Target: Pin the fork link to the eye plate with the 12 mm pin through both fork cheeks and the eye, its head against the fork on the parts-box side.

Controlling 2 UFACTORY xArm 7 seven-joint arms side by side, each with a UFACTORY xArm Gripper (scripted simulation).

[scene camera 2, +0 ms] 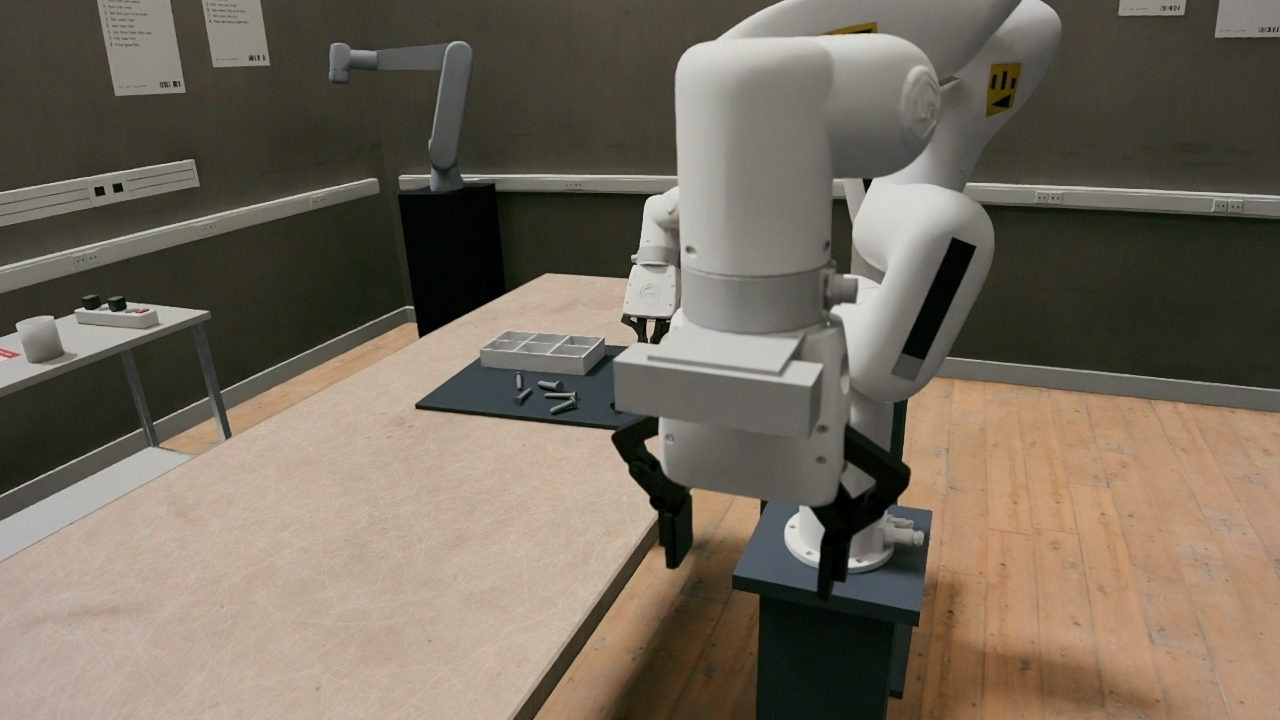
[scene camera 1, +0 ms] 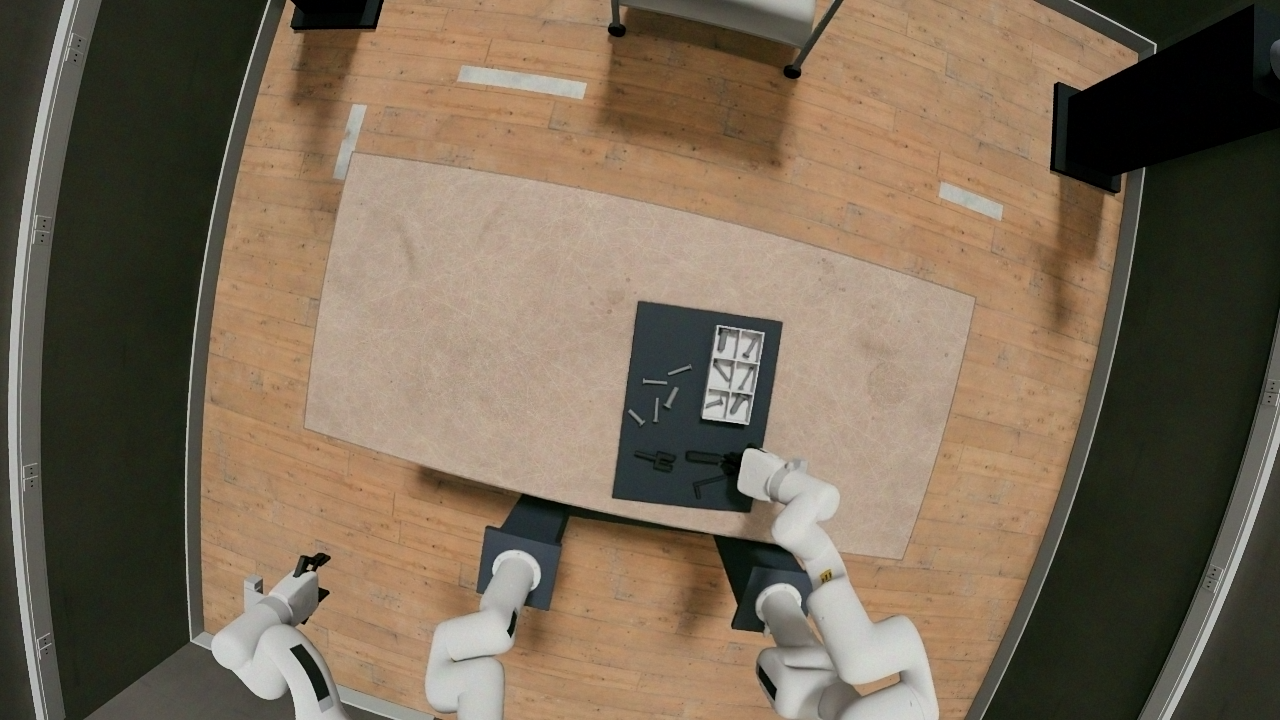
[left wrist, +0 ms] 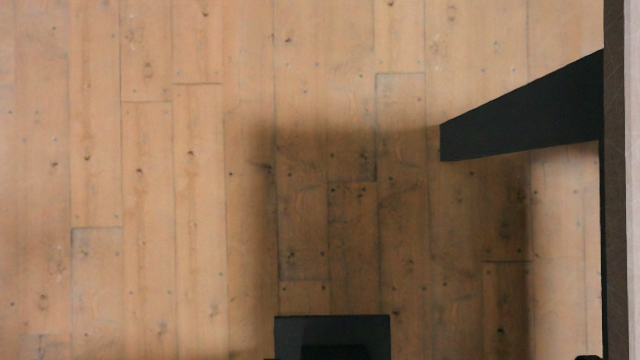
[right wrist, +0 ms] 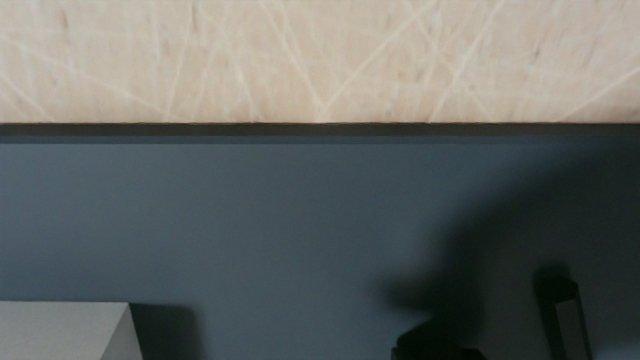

Scene:
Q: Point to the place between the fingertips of my right gripper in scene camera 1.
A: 727, 458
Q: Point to a white parts box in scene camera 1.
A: At 727, 359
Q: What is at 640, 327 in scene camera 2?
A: My right gripper.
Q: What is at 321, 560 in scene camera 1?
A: My left gripper.

